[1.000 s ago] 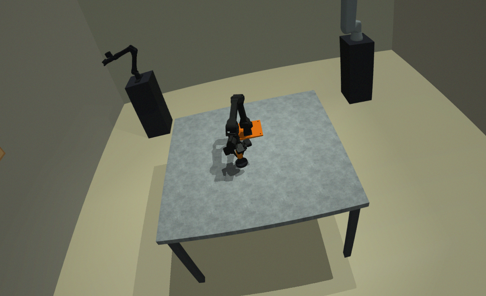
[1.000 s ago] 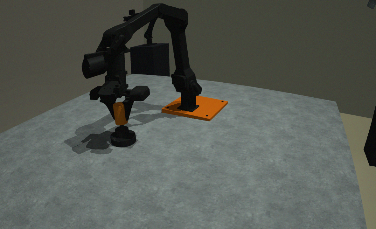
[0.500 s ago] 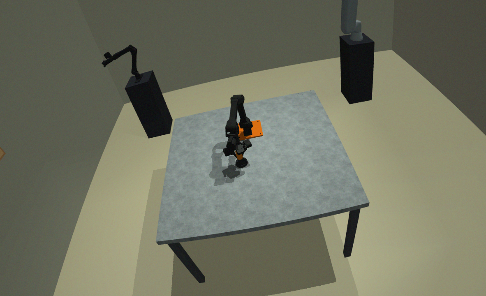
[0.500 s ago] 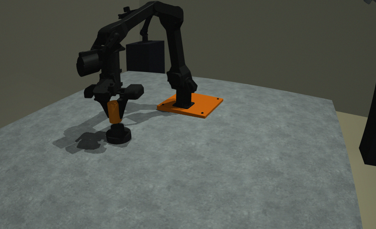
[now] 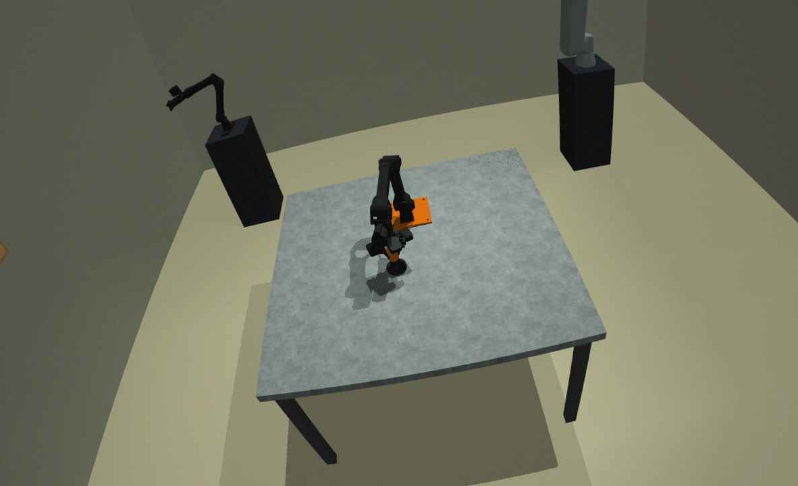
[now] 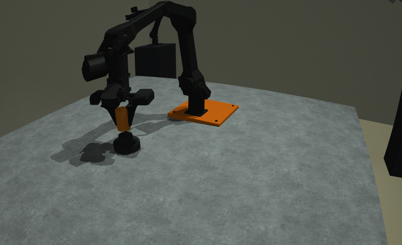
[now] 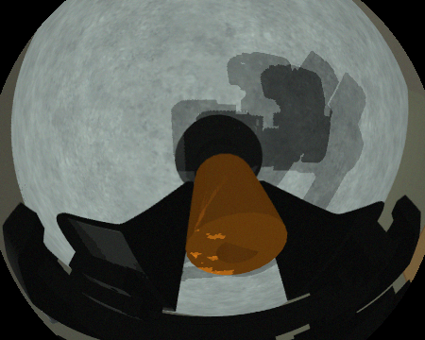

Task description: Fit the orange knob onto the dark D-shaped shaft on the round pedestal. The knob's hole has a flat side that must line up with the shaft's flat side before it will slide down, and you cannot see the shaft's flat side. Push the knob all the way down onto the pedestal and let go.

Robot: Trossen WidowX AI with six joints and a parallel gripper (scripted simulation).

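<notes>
Right now the orange knob is 20 mm above my gripper tip. The rest, counted from my gripper tip: round pedestal 40 mm below.
</notes>
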